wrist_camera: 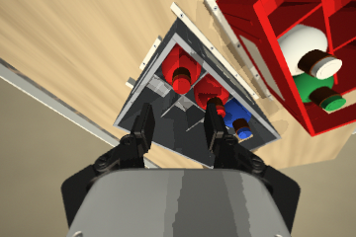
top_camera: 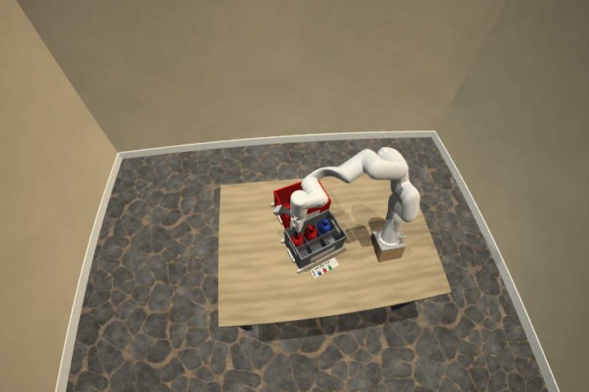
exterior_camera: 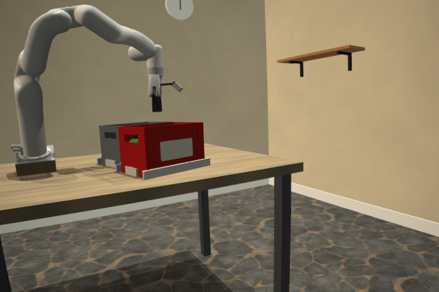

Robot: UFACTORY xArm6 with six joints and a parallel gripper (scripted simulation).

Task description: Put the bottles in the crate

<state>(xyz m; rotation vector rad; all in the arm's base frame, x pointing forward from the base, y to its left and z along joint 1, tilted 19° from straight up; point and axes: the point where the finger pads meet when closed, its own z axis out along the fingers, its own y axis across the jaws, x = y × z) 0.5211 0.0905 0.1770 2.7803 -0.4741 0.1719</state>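
Now: the green-label bottle 230 mm to the right of my hand, 150 mm below it and 120 mm behind it. Round my hand: white-label bottle: 190 mm to the right, 150 mm below, 50 mm behind; grey crate: 160 mm below, 100 mm behind, 10 mm to the right; blue bottle: 160 mm behind, 150 mm below, 90 mm to the right.
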